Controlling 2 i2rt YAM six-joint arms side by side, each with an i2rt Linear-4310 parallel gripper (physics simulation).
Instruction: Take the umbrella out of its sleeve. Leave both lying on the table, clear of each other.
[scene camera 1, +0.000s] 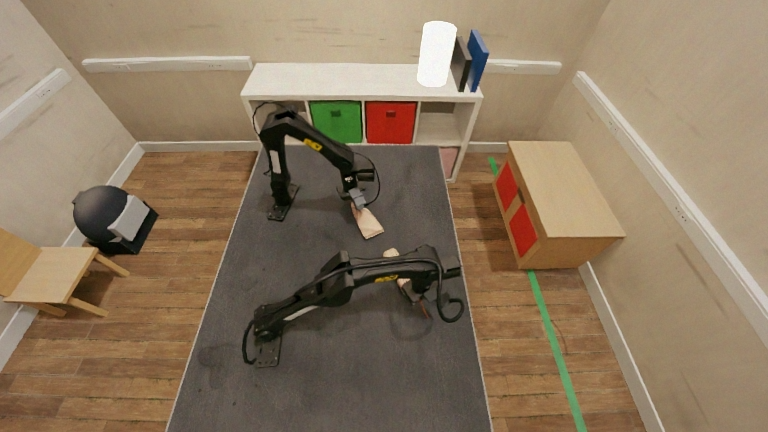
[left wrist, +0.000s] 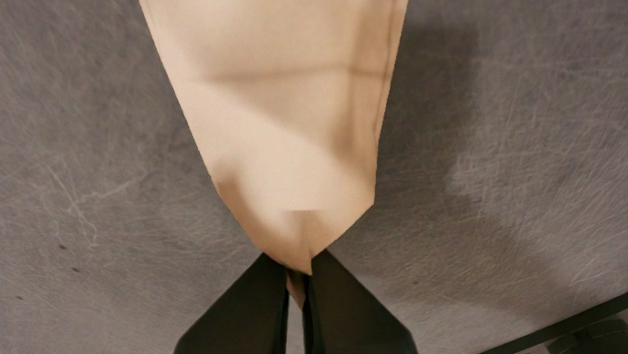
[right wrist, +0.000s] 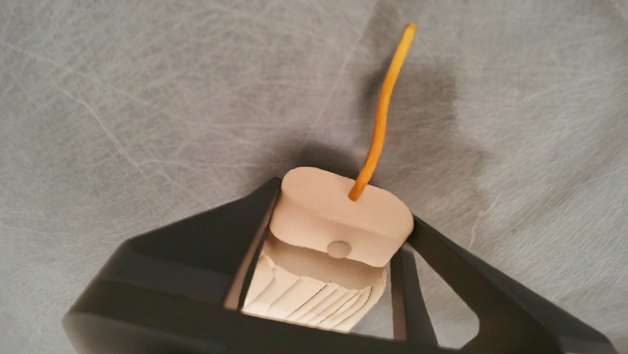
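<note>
The beige sleeve (scene camera 1: 367, 221) (left wrist: 295, 115) is pinched at one end by my left gripper (scene camera 1: 356, 206) (left wrist: 295, 224), which is shut on it and bunches the cloth. The beige umbrella (scene camera 1: 390, 252) (right wrist: 312, 295) is partly hidden behind my right arm in the scene view. Its rounded handle, with an orange strap (scene camera 1: 424, 308) (right wrist: 382, 117), sits between the fingers of my right gripper (scene camera 1: 417, 300) (right wrist: 338, 205), which is shut on it. Pleated cloth shows below the handle. In the scene view, a strip of table separates the sleeve's far end from the umbrella's visible tip.
Both arms stand on the dark grey table (scene camera 1: 332, 386). My right arm (scene camera 1: 343, 279) stretches across it, below the sleeve in the scene view. A white shelf unit (scene camera 1: 338, 77) with green and red bins stands behind the table. A wooden cabinet (scene camera 1: 569, 188) stands to the right.
</note>
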